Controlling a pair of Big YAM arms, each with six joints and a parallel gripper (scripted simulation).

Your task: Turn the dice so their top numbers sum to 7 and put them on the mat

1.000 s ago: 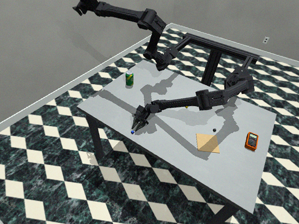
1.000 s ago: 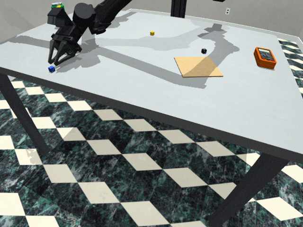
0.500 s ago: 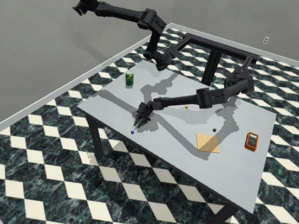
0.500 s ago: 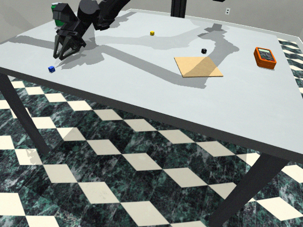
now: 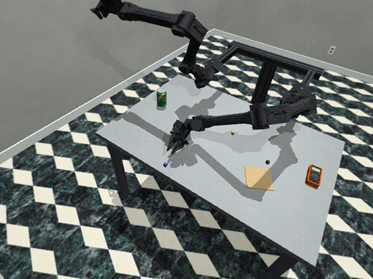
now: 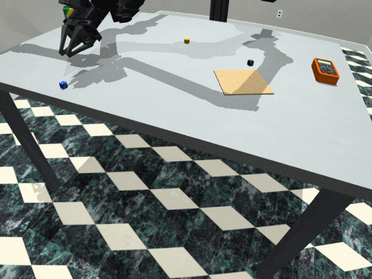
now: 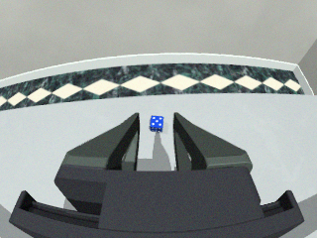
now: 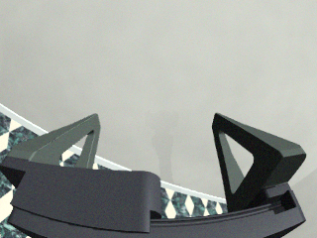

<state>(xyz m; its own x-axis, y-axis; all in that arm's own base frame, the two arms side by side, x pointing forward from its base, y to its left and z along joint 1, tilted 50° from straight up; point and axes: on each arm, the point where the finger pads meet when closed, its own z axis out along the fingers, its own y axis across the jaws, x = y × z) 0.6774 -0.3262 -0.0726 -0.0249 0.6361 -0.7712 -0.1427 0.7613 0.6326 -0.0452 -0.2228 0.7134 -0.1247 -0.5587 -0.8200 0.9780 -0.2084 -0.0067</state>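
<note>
The blue die lies 40 mm ahead of my left hand, 10 mm to the right of it and 80 mm below it. Also, from my left hand: tan mat: 140 mm behind, 470 mm to the left, 90 mm below; then black die: 270 mm behind, 480 mm to the left, 80 mm below; then yellow die: 390 mm behind, 230 mm to the left, 80 mm below.
</note>
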